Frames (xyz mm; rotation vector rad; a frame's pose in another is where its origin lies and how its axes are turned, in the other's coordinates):
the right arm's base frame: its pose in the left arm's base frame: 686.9 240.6 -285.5 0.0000 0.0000 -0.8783
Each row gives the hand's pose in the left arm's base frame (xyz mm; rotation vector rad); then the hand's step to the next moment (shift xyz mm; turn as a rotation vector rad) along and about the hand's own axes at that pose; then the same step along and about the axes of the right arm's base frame.
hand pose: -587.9 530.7 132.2 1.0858 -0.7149 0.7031
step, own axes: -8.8 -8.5 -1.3 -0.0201 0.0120 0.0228
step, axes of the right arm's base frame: 3.3 -0.3 -11.9 0.0001 -0.0325 -0.0030
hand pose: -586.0 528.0 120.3 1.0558 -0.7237 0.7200
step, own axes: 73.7 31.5 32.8 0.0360 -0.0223 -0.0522
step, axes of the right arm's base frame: 12.9 3.1 85.6 -0.0064 0.0669 0.0013
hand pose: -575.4 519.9 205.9 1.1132 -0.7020 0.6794
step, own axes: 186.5 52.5 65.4 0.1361 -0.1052 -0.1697
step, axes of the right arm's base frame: 55.9 33.3 193.9 0.0084 0.2415 0.0013
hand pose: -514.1 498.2 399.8 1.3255 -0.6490 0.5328
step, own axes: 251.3 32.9 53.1 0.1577 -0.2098 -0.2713
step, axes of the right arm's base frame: 133.5 84.2 205.3 0.0095 0.3710 -0.0691
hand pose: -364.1 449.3 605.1 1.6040 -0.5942 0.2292
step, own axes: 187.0 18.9 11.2 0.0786 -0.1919 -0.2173
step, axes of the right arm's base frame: 136.1 76.7 105.1 -0.0195 0.2829 -0.0990
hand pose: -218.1 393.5 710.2 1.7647 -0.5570 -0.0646
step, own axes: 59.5 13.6 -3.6 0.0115 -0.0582 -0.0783
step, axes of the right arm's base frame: 48.9 23.4 28.3 -0.0227 0.0909 -0.0297
